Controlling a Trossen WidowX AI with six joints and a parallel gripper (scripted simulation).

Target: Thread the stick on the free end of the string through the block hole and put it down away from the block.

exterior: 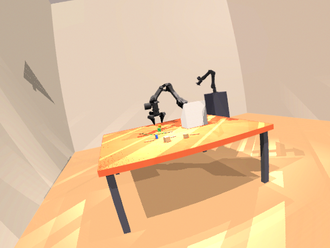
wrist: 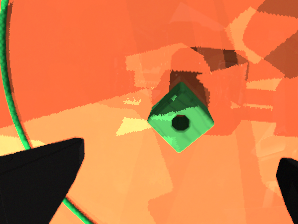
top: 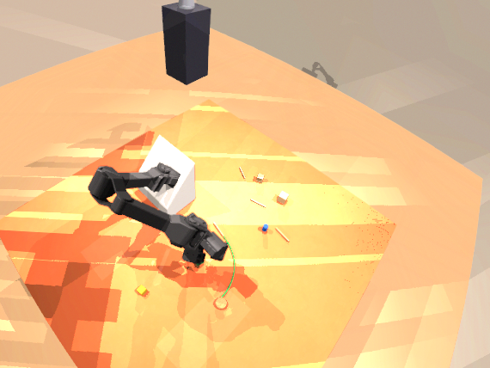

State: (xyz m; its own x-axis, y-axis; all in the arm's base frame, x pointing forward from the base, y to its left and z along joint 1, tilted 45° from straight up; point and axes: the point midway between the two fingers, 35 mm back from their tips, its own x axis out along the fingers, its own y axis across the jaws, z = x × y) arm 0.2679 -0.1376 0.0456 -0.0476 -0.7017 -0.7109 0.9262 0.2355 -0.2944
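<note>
Now: the green block 60 mm below my gripper tip. Round my gripper tip: yellow cube: 70 mm behind, 220 mm to the right, 60 mm below; thin wooden stick: 20 mm behind, 150 mm to the left, 70 mm below; round wooden button: 170 mm ahead, 70 mm to the right, 70 mm below.
</note>
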